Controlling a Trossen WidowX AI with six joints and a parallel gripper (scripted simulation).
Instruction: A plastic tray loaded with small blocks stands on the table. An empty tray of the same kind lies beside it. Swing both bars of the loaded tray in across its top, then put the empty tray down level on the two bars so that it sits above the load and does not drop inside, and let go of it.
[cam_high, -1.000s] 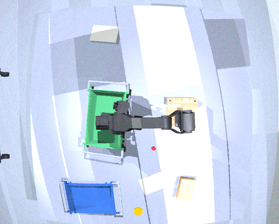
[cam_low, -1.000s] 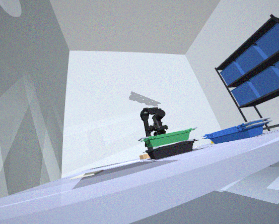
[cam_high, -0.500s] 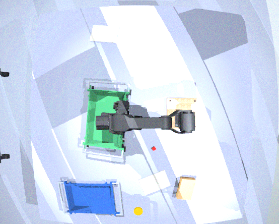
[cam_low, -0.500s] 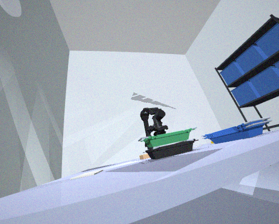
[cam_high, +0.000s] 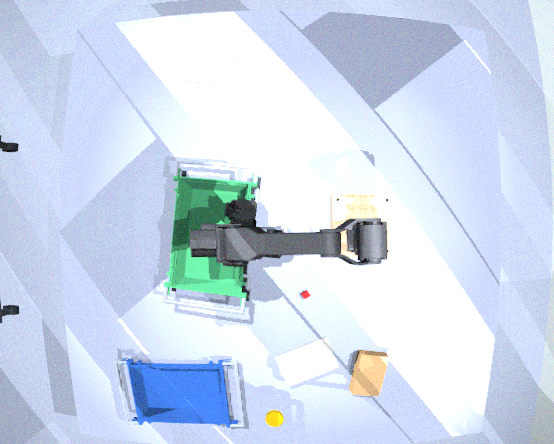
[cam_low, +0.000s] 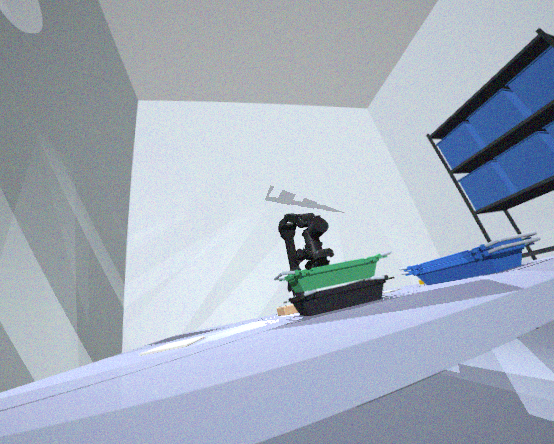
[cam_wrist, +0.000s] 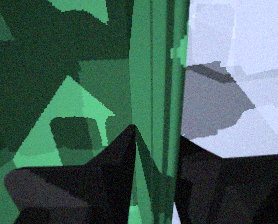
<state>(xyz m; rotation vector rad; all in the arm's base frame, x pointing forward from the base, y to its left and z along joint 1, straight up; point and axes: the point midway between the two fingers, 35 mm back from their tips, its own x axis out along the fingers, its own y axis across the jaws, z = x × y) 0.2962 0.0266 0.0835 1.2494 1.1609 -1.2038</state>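
The green tray lies 80 mm ahead of my gripper tip and 30 mm above it. From my gripper tip the other things lie so: yellow disc 110 mm behind, 510 mm to the left, 80 mm below; then red block 170 mm behind, 130 mm to the left, 80 mm below; then tan box 360 mm behind, 350 mm to the left, 60 mm below.
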